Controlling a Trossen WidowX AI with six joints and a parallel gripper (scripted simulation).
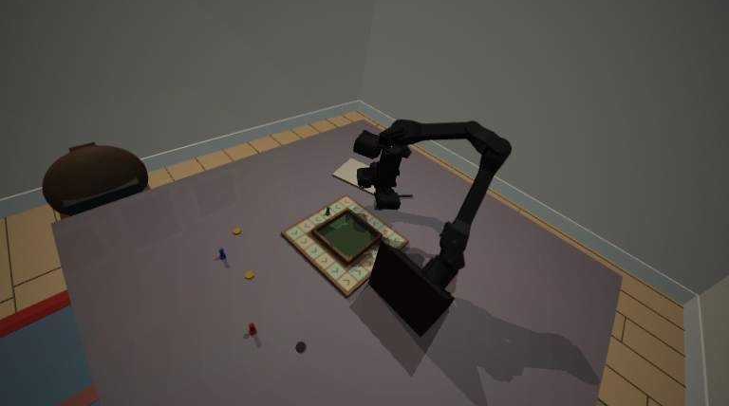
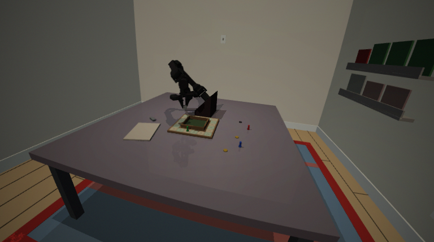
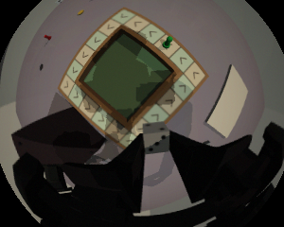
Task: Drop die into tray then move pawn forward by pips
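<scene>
The green pawn lies 14 cm ahead of my gripper tip, 7 cm to the left of it and 8 cm below it. Also, from my gripper tip: grey block (2 cm ahead, 24 cm to the right, 11 cm below); white die (right at my gripper tip); green dice tray (3 cm ahead, 9 cm to the left, 10 cm below).
</scene>
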